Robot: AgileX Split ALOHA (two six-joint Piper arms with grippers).
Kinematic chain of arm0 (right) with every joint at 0, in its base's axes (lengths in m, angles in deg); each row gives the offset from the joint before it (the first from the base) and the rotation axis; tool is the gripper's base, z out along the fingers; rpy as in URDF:
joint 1: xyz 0 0 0.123 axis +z
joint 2: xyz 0 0 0 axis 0.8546 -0.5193 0
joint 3: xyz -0.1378 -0.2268 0.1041 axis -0.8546 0.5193 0
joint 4: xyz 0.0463 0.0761 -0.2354 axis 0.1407 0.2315 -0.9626
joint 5: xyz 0 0 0 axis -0.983 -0.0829 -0.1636
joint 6: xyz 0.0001 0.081 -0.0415 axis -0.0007 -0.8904 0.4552
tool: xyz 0 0 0 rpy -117.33 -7.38 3.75
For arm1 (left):
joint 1: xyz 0 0 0.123 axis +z
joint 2: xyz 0 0 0 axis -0.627 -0.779 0
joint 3: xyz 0.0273 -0.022 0.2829 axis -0.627 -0.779 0
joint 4: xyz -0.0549 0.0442 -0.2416 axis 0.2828 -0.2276 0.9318
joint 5: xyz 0 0 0 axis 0.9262 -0.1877 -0.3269
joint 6: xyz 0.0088 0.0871 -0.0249 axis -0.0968 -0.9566 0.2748
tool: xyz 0 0 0 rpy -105.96 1.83 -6.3
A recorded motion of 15 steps. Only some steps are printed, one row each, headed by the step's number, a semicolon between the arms.
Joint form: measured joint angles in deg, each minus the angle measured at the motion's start. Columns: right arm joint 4, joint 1, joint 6, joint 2, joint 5, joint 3; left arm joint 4, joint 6, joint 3, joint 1, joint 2, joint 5.
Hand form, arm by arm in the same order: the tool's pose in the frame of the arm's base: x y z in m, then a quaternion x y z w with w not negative. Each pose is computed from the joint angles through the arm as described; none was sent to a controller.
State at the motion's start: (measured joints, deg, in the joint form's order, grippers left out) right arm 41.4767 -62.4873 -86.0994 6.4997 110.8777 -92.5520; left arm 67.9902 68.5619 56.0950 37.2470 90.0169 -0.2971
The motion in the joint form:
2: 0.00 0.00 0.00 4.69 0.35 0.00; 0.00 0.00 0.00 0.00 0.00 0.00
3: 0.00 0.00 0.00 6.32 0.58 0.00; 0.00 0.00 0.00 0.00 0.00 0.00
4: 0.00 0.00 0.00 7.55 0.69 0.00; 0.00 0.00 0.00 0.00 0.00 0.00
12: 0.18 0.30 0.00 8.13 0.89 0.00; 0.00 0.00 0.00 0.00 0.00 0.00
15: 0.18 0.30 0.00 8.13 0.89 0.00; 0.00 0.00 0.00 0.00 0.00 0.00
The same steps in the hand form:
2: 0.0045 0.0057 0.2681 0.01623 0.87338 0.01497 0.48654; -0.0099 -0.0051 0.2761 0.04006 0.85740 -0.02421 0.51253
3: 0.0002 0.0060 0.2679 0.01550 0.86740 0.01447 0.49716; -0.0099 -0.0051 0.2761 0.04006 0.85740 -0.02421 0.51253
4: -0.0030 0.0062 0.2677 0.01497 0.86252 0.01406 0.50561; -0.0099 -0.0051 0.2761 0.04006 0.85740 -0.02421 0.51253
12: -0.0047 0.0065 0.2674 0.01236 0.86083 0.01681 0.50846; -0.0099 -0.0051 0.2761 0.04006 0.85740 -0.02421 0.51253
15: -0.0047 0.0065 0.2674 0.01236 0.86083 0.01681 0.50846; -0.0099 -0.0051 0.2761 0.04006 0.85740 -0.02421 0.51253

